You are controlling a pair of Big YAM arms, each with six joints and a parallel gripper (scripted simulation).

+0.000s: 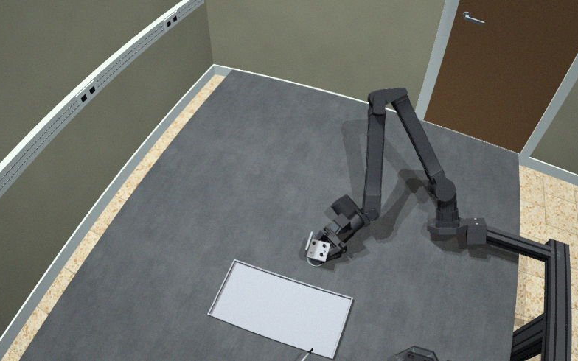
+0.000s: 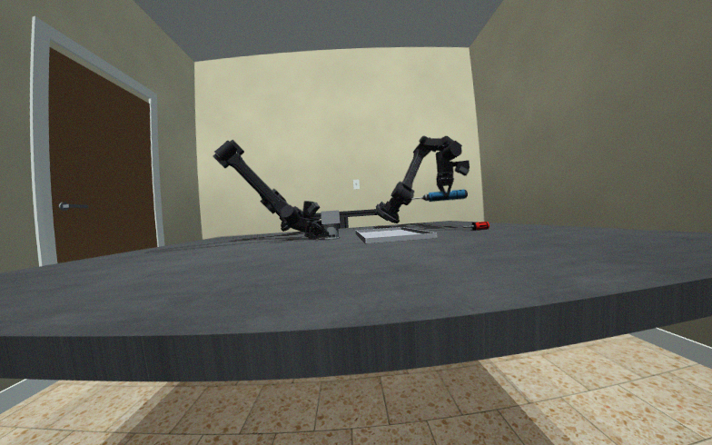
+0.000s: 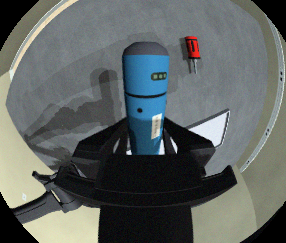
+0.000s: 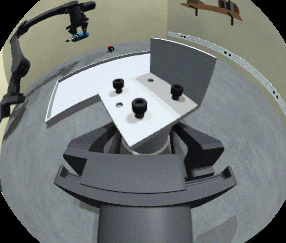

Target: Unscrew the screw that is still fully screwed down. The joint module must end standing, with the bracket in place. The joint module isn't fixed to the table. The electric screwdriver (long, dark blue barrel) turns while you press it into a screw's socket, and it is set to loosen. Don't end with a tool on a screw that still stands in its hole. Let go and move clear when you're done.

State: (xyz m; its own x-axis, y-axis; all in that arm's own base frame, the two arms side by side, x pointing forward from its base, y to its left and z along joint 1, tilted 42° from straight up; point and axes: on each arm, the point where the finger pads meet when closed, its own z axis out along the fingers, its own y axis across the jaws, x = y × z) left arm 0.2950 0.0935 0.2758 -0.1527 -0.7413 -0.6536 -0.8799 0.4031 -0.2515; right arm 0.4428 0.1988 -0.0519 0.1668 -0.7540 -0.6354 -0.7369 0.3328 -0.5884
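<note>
Right now the grey bracket is 50 mm above my right hand. The rest, counted from my right hand: flat white tray 220 mm to the left, 40 mm ahead, 20 mm below; then red-handled screwdriver 550 mm to the left, 100 mm ahead, 10 mm below.
</note>
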